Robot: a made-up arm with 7 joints.
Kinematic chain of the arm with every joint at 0, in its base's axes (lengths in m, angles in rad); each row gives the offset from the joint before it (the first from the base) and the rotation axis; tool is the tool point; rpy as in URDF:
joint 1: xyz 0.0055 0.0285 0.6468 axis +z
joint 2: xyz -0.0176 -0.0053 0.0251 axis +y
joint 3: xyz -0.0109 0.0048 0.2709 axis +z
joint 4: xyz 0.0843 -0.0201 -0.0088 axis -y
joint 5: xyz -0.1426 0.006 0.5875 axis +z
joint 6: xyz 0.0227 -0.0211 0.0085 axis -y
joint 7: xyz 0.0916 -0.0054 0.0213 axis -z
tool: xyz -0.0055 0.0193 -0.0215 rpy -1.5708 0 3.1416
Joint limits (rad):
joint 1: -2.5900..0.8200
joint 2: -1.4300..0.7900
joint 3: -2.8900..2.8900
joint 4: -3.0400..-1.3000
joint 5: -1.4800..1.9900
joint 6: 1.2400..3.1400
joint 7: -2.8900..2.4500
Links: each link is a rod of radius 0.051 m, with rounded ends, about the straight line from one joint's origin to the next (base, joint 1, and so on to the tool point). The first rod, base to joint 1, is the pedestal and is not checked.
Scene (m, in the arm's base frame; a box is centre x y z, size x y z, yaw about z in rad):
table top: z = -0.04
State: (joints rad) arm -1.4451 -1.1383 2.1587 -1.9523 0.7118 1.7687 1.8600
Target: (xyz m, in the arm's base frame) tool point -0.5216 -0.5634 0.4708
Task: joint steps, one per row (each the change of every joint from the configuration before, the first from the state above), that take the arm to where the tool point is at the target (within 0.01 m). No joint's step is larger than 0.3 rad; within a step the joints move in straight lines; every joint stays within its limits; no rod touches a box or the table.
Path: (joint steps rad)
1: -0.1636 0.2471 -0.2597 0.0286 -0.0095 0.0129 0.0027
2: -0.1635 0.2472 -0.2598 0.0285 -0.0095 0.0129 0.0027
3: -0.1636 0.2471 -0.2597 0.0286 -0.0095 0.0129 0.0027
4: -0.1635 0.2472 -0.2598 0.0285 -0.0095 0.0129 0.0026
5: -0.1636 0.2471 -0.2597 0.0286 -0.0095 0.0129 0.0027
6: -0.1635 0.2471 -0.2598 0.0286 -0.0095 0.0129 0.0027
7: -0.1636 0.2472 -0.2597 0.0285 -0.0095 0.0129 0.0027

